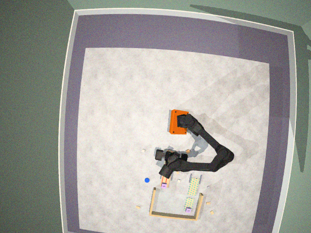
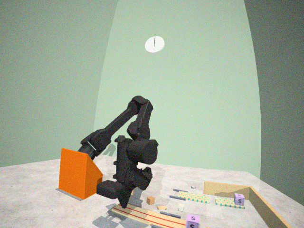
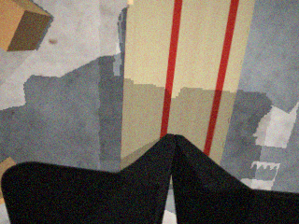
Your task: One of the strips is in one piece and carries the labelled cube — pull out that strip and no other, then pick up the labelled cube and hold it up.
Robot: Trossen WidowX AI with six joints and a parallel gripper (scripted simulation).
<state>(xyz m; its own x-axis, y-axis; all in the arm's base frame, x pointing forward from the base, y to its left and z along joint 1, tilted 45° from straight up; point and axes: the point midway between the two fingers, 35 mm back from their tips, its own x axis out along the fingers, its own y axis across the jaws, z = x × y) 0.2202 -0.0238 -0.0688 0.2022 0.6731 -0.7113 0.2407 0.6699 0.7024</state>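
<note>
My gripper tip is now 16 cm to the left of the blue disc and 16 cm short of it.
</note>
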